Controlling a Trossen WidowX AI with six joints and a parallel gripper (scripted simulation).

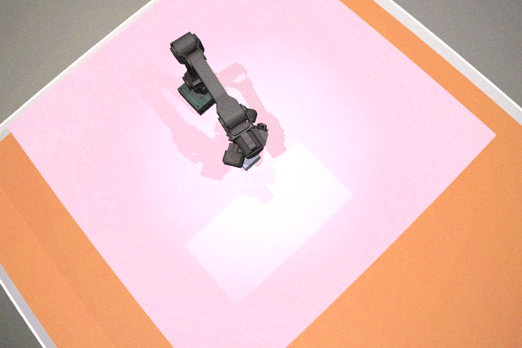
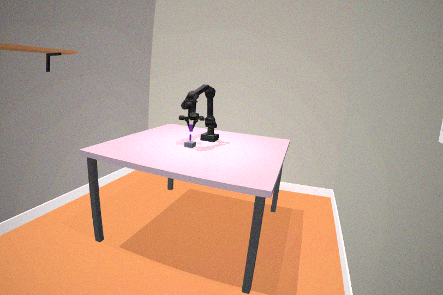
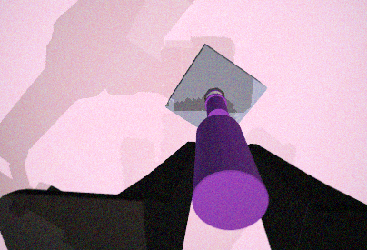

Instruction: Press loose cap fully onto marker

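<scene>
Right now the purple marker is 60 mm below my gripper tip. Also, from my gripper tip: purple cap 10 mm above.
</scene>
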